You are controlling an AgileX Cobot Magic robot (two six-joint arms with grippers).
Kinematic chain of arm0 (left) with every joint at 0, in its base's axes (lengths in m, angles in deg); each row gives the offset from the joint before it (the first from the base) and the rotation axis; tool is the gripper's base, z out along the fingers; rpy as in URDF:
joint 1: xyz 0 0 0.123 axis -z
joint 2: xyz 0 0 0 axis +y
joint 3: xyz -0.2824 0 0.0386 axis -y
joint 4: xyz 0.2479 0 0.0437 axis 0.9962 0 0.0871
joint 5: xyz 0 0 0 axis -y
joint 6: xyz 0.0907 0 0.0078 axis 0.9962 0 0.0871
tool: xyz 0 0 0 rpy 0 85 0
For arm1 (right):
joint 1: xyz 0 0 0.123 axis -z
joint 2: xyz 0 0 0 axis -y
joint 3: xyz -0.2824 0 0.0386 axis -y
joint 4: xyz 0.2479 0 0.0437 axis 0.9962 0 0.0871
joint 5: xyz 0 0 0 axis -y
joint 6: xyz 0.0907 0 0.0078 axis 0.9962 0 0.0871
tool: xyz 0 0 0 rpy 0 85 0
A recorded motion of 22 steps. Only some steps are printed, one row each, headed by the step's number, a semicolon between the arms.
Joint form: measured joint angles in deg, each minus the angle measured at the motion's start. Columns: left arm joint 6, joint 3, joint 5, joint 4, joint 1, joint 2; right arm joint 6, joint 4, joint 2, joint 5, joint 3, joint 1.
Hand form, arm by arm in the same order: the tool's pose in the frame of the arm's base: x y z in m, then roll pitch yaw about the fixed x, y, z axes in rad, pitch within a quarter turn. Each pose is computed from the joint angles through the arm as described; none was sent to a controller.
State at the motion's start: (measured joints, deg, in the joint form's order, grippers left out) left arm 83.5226 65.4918 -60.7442 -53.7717 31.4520 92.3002; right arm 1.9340 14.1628 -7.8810 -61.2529 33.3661 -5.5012
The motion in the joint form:
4: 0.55 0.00 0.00 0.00 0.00 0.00; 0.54 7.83 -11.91 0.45 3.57 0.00
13: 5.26 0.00 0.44 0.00 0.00 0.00; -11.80 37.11 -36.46 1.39 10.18 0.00
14: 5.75 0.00 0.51 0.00 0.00 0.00; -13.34 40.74 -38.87 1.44 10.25 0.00
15: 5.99 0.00 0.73 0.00 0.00 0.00; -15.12 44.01 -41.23 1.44 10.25 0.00
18: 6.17 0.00 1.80 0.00 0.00 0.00; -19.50 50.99 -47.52 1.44 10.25 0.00
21: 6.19 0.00 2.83 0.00 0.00 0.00; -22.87 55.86 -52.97 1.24 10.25 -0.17
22: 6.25 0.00 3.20 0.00 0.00 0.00; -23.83 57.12 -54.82 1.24 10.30 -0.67
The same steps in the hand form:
4: 0.2349 -0.2189 0.2707 -2.9427 0.8318 1.6446; 0.0371 0.0335 0.3182 2.5516 0.8217 2.9047
13: 0.2356 -0.2190 0.2707 -3.0408 0.8446 1.5231; 0.1161 0.0729 0.3424 2.1923 0.5287 2.9089
14: 0.2357 -0.2190 0.2707 -3.0516 0.8454 1.5103; 0.1249 0.0768 0.3414 2.1473 0.4921 2.9028
15: 0.2361 -0.2190 0.2707 -3.0601 0.8458 1.5040; 0.1335 0.0801 0.3396 2.1104 0.4608 2.9012
18: 0.2378 -0.2192 0.2706 -3.0823 0.8462 1.4993; 0.1568 0.0869 0.3313 2.0410 0.3840 2.8987
21: 0.2394 -0.2194 0.2705 -3.1007 0.8463 1.4988; 0.1763 0.0920 0.3208 1.9998 0.3179 2.9007
22: 0.2400 -0.2195 0.2705 -3.1083 0.8464 1.4972; 0.1821 0.0949 0.3165 1.9918 0.2964 2.9086

